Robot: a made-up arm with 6 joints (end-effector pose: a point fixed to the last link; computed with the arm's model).
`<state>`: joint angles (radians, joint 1 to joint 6).
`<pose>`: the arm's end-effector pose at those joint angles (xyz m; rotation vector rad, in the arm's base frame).
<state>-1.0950 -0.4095 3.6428 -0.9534 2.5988 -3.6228</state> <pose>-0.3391 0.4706 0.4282 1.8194 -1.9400 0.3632</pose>
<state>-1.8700 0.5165 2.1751 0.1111 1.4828 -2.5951</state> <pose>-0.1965 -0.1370 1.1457 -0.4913 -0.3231 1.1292</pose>
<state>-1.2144 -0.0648 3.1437 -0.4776 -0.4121 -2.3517</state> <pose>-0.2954 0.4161 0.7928 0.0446 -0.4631 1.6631</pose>
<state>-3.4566 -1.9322 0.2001 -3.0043 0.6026 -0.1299</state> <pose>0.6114 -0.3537 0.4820 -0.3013 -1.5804 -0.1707</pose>
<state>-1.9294 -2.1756 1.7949 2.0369 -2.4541 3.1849</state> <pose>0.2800 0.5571 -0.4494 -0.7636 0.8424 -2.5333</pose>
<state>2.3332 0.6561 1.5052 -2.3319 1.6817 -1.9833</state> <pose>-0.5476 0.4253 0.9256 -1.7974 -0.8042 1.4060</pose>
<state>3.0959 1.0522 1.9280 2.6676 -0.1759 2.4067</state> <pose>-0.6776 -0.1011 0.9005 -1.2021 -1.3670 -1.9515</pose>
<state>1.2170 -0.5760 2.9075 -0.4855 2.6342 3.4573</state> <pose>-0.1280 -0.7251 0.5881 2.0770 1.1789 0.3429</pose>
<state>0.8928 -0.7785 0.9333 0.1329 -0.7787 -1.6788</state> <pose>-0.1568 -0.4291 1.0633 1.8382 -0.0811 1.3183</pose>
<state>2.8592 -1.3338 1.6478 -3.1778 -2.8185 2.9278</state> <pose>0.8568 -0.4029 0.4439 -0.6368 0.3373 2.7207</pose>
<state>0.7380 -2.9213 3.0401 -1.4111 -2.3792 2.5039</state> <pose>0.2223 0.1703 -0.5085 0.1752 -0.9075 2.9445</pose>
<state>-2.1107 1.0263 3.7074 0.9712 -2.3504 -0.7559</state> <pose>-0.0516 0.0766 0.6105 0.3621 -2.0107 -1.9544</pose>
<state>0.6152 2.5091 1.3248 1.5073 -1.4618 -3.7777</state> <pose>0.4979 0.3404 -0.5087 0.9992 -0.3944 -0.9463</pose>
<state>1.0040 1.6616 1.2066 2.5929 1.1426 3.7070</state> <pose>0.3977 0.8605 0.0832 -0.6209 1.4217 1.4314</pose>
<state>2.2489 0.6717 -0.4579 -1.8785 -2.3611 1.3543</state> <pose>-0.2712 0.2651 0.1746 -0.2504 -1.4207 -1.4778</pose>
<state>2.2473 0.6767 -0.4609 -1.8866 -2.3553 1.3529</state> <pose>-0.2707 0.2636 0.1727 -0.2569 -1.4334 -1.4837</pose>
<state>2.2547 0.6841 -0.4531 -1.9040 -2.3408 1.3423</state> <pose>-0.2770 0.2630 0.1708 -0.2564 -1.4471 -1.4892</pose>
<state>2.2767 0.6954 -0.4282 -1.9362 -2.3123 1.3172</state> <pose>-0.2940 0.2633 0.1688 -0.2453 -1.4632 -1.4935</pose>
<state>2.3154 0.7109 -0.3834 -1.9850 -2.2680 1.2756</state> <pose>-0.3239 0.2634 0.1675 -0.2244 -1.4823 -1.4946</pose>
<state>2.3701 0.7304 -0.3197 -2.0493 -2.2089 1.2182</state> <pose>-0.3664 0.2611 0.1675 -0.1977 -1.5058 -1.4890</pose>
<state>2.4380 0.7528 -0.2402 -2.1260 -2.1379 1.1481</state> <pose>-0.4195 0.2534 0.1703 -0.1707 -1.5346 -1.4728</pose>
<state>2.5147 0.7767 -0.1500 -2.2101 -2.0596 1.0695</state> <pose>-0.4792 0.2378 0.1768 -0.1476 -1.5690 -1.4421</pose>
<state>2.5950 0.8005 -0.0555 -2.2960 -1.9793 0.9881</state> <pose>-0.5401 0.2135 0.1875 -0.1301 -1.6078 -1.3955</pose>
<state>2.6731 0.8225 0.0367 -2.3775 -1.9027 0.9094</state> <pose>-0.5968 0.1820 0.2016 -0.1171 -1.6478 -1.3350</pose>
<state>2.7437 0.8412 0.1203 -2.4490 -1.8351 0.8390</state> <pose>-0.6446 0.1471 0.2178 -0.1064 -1.6842 -1.2672</pose>
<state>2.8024 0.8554 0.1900 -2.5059 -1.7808 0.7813</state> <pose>-0.6813 0.1138 0.2339 -0.0964 -1.7125 -1.2017</pose>
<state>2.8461 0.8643 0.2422 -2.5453 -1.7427 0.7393</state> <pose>-0.7063 0.0867 0.2480 -0.0868 -1.7293 -1.1478</pose>
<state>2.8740 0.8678 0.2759 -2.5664 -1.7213 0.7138</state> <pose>-0.7209 0.0686 0.2587 -0.0781 -1.7333 -1.1121</pose>
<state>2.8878 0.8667 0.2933 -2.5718 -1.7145 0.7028</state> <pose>-0.7277 0.0597 0.2659 -0.0709 -1.7262 -1.0949</pose>
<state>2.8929 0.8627 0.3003 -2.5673 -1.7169 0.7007</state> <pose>-0.7297 0.0568 0.2708 -0.0646 -1.7121 -1.0897</pose>
